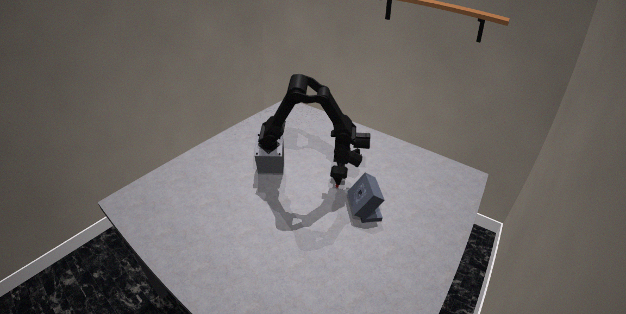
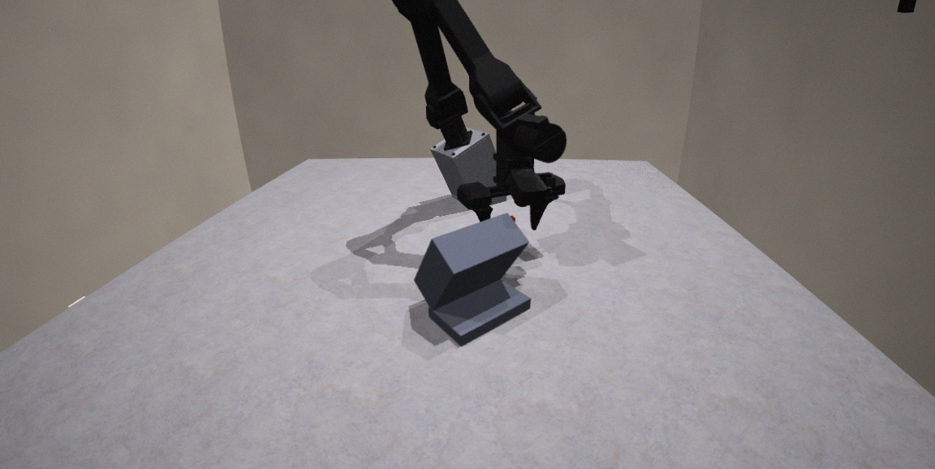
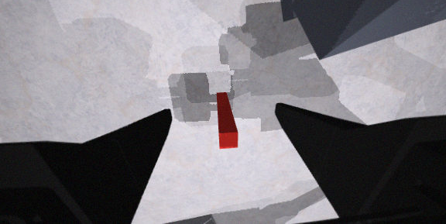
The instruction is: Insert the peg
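Right now the red square peg is 40 mm below my hand. Round my hand: flat foot plate: 170 mm ahead, 70 mm below, 40 mm to the right.
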